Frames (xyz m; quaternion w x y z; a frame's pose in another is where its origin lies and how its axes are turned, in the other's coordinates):
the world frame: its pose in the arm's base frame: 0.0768 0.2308 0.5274 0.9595 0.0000 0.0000 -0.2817
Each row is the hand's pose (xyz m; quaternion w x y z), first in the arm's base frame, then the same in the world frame.
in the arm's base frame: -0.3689 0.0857 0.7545 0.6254 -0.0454 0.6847 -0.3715
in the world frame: -0.2965 -0.3630 0.2271 0.7047 -0.2364 0.6442 -0.1803
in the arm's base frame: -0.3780 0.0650 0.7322 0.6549 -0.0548 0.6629 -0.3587
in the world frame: -0.2930 -0.3853 0.2048 0.7294 -0.2393 0.6206 -0.1597
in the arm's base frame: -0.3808 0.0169 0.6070 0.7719 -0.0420 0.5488 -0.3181
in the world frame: -0.2693 -0.4273 0.0796 0.8303 -0.1949 0.5148 -0.0878
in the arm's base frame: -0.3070 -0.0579 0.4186 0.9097 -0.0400 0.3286 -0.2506
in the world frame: -0.1668 -0.4504 -0.1088 0.9435 -0.1310 0.3040 0.0158
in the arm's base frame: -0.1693 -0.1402 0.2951 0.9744 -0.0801 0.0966 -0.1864
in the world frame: -0.0065 -0.4452 -0.2323 0.9875 -0.1041 0.0701 0.0956
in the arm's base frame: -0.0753 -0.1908 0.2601 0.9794 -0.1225 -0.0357 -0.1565
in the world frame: 0.1000 -0.4369 -0.2673 0.9838 -0.1075 -0.0688 0.1257
